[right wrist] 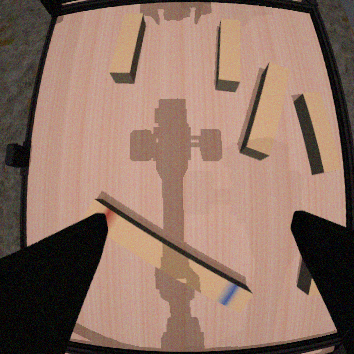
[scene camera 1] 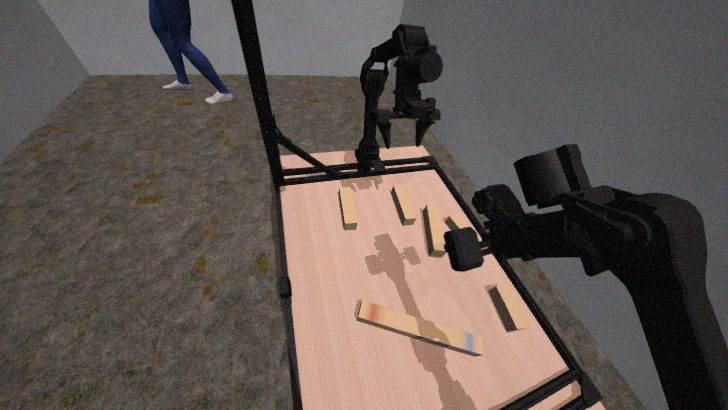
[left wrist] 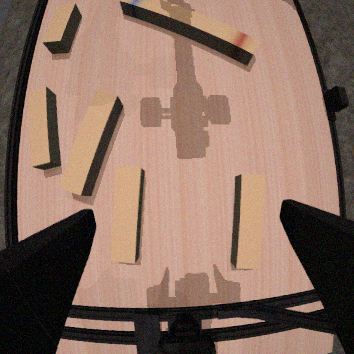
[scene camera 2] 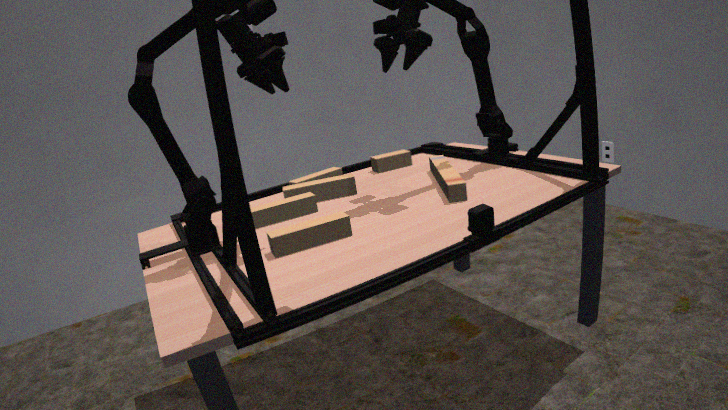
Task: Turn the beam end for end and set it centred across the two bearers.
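Seen in the pictures: left gripper, fingertip midpoint: (scene camera 1: pixel 403 147) (left wrist: pixel 188 214) (scene camera 2: pixel 280 92); right gripper, fingertip midpoint: (right wrist: pixel 201 222) (scene camera 2: pixel 394 71); left arm's base, link origin: (scene camera 1: pixel 363 168) (left wrist: pixel 184 327) (scene camera 2: pixel 204 248); right arm's base, link origin: (scene camera 2: pixel 499 155).
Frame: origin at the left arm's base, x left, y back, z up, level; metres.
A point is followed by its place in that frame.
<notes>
The long wooden beam (scene camera 1: pixel 399 319) {x -0.088, y -0.620, z 0.025 m} (scene camera 2: pixel 449 173) {x -0.093, y -0.621, z 0.025 m} (left wrist: pixel 215 30) {x -0.097, y -0.609, z 0.025 m} (right wrist: pixel 135 243) {x -0.092, y -0.627, z 0.025 m} lies slanted on the table, with a red band near one end and a blue band near the other; in scene camera 1 red is at the left. Two roughly parallel plain blocks look like the bearers: one block (scene camera 1: pixel 347 206) {x -0.131, y -0.219, z 0.025 m} (scene camera 2: pixel 309 235) {x -0.148, y -0.199, z 0.008 m} (left wrist: pixel 250 221) {x -0.126, y -0.208, z 0.025 m} (right wrist: pixel 128 47) {x -0.120, y -0.230, z 0.025 m} and another block (scene camera 1: pixel 402 203) {x 0.082, y -0.243, z 0.025 m} (scene camera 2: pixel 287 208) {x 0.073, y -0.237, z 0.010 m} (left wrist: pixel 126 215) {x 0.092, y -0.230, z 0.025 m} (right wrist: pixel 229 52) {x 0.093, y -0.248, z 0.025 m}, with a gap between them. My left gripper (scene camera 1: pixel 403 146) {x 0.000, y -0.248, z 0.296 m} (scene camera 2: pixel 280 91) {x 0.000, y -0.248, z 0.296 m} (left wrist: pixel 188 214) {x 0.000, y -0.248, z 0.296 m} is open and empty, high above the table. My right gripper (scene camera 1: pixel 481 229) (scene camera 2: pixel 396 70) {x -0.001, y -0.559, z 0.301 m} (right wrist: pixel 201 222) {x -0.001, y -0.559, z 0.301 m} is open and empty, also raised.
Three more plain blocks lie along one long side: a slanted block (scene camera 1: pixel 433 231) {x 0.141, y -0.388, z 0.031 m} (left wrist: pixel 92 145) {x 0.152, y -0.357, z 0.031 m} (right wrist: pixel 267 110) {x 0.156, y -0.383, z 0.031 m}, one (scene camera 2: pixel 316 175) {x 0.266, y -0.411, z 0.025 m} (left wrist: pixel 42 130) {x 0.265, y -0.399, z 0.025 m} (right wrist: pixel 320 132) {x 0.273, y -0.420, z 0.025 m} beside it, and a shorter-looking block (scene camera 1: pixel 511 307) {x 0.258, y -0.685, z 0.028 m} (scene camera 2: pixel 391 160) {x 0.244, y -0.667, z 0.012 m} (left wrist: pixel 65 25) {x 0.247, y -0.663, z 0.026 m} near the beam's blue end. Black rails and posts frame the table.
</notes>
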